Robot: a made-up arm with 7 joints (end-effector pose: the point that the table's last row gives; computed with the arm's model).
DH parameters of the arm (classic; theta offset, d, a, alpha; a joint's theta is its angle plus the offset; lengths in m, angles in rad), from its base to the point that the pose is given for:
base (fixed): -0.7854 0 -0.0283 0
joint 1: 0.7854 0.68 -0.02 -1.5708
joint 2: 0 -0.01 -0.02 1.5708
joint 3: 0 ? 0.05 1.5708
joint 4: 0 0 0.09 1.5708
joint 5: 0 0.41 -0.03 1.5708
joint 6: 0 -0.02 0.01 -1.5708
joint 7: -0.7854 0 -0.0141 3.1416
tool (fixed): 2.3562 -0.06 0 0
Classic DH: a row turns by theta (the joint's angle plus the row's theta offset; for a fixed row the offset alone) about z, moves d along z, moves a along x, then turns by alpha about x.
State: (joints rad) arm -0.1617 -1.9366 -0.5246 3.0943 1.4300 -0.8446 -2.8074
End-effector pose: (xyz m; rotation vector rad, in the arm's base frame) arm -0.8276 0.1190 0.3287 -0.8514 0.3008 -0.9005
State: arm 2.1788 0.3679 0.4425 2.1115 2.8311 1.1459 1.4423
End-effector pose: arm -0.4519 0.3483 1.3274 2.7624 1.1944 0.3646
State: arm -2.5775 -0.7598 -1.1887 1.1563 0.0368 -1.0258 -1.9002
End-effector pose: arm -0.1211 0.5127 1.0429 1.9654 1.0501 -0.1911
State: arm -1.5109 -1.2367 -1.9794 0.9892 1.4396 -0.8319 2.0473
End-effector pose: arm -0.4731 0.3294 0.5525 0.2546 0.1918 1.7564
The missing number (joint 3, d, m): 0.43
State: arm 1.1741 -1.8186 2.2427 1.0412 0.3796 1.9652 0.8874
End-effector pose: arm -0.3520 -0.0442 0.3597 1.9627 -0.9010 -1.2852
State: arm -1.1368 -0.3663 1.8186 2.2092 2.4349 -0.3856 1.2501
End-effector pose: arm 0.1185 0.5450 1.3618 0.7553 -1.7273 0.1797
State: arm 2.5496 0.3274 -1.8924 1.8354 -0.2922 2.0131 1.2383
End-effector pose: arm 0.2166 0.3331 1.2549 -0.5585 0.4912 2.3295
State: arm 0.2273 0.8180 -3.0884 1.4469 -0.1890 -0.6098 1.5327
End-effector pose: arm -0.0581 -0.0176 1.3925 -2.0792 1.9199 -0.0317
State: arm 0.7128 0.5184 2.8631 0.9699 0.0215 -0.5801 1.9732
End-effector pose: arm -0.3421 -0.0874 1.1367 -2.1296 0.6648 -1.0528
